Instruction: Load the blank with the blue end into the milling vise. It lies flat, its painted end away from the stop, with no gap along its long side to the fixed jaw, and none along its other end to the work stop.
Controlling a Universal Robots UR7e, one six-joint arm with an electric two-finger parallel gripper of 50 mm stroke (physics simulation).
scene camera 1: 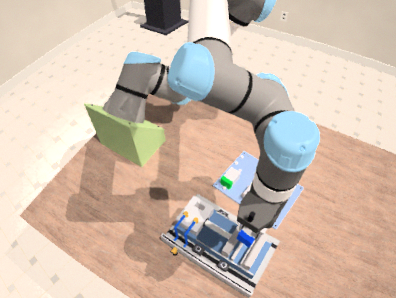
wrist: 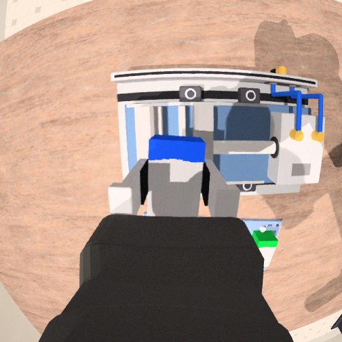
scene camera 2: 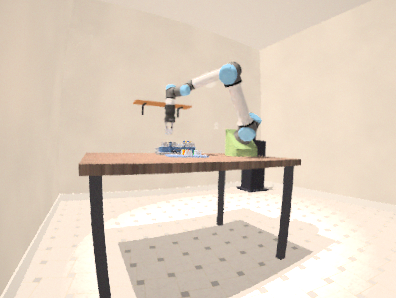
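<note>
The blank with the blue end is between the fingers of my gripper, which is shut on it. In the wrist view its blue end points away from the gripper body, toward the rail with round fittings. Blank and gripper are above the milling vise; scene camera 2 shows a gap between fingertips and vise. The fixed jaw is a pale bar; the moving jaw is at the rod. The work stop is not visible, likely hidden by gripper or blank.
A light blue tray is beside the vise, partly hidden by the arm, with a green-ended blank. Blue hoses rise at the vise's cylinder end. The arm's green base stands on the table.
</note>
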